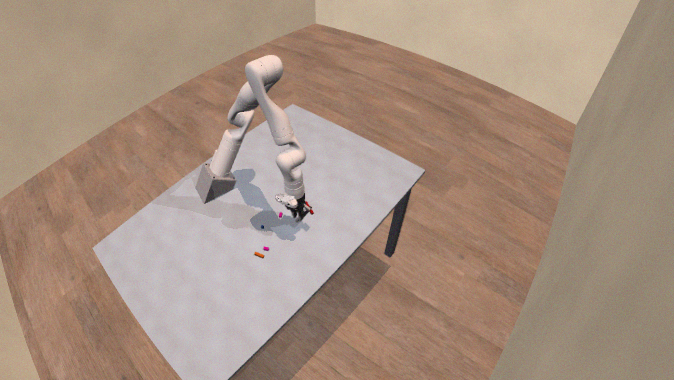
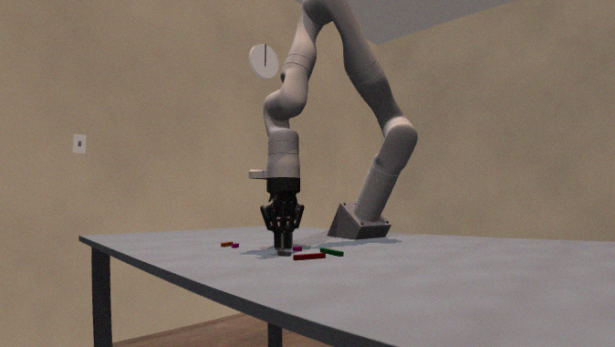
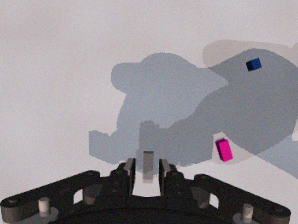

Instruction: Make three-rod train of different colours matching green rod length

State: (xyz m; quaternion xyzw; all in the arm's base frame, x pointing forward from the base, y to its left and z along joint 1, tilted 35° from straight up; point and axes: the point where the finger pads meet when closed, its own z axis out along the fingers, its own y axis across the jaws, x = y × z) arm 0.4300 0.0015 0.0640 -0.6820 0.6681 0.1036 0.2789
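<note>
Now: hand 3 cm above the grey rod. Round my hand: red rod 7 cm to the left, 3 cm below; then green rod 8 cm behind, 7 cm to the left, 3 cm below; then blue rod 12 cm to the right, 10 cm behind, 3 cm below.
</note>
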